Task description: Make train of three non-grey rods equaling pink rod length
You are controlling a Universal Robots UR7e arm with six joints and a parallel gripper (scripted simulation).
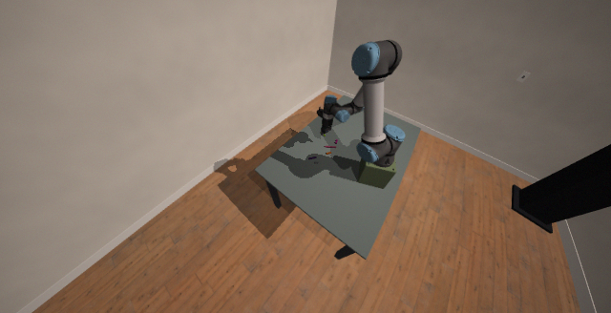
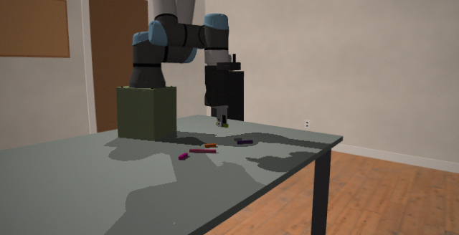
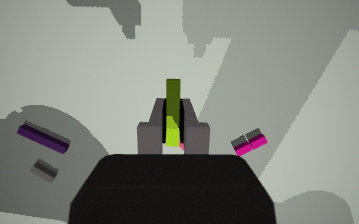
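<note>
Now: the pink rod 11 cm below my hand, 8 cm behind it and 2 cm to the right of it. The rest, counted from my hand: lime rod: 1 cm below; then purple rod: 17 cm to the left, 11 cm below, 6 cm behind; then orange rod: 11 cm below, 11 cm behind, 4 cm to the left.
</note>
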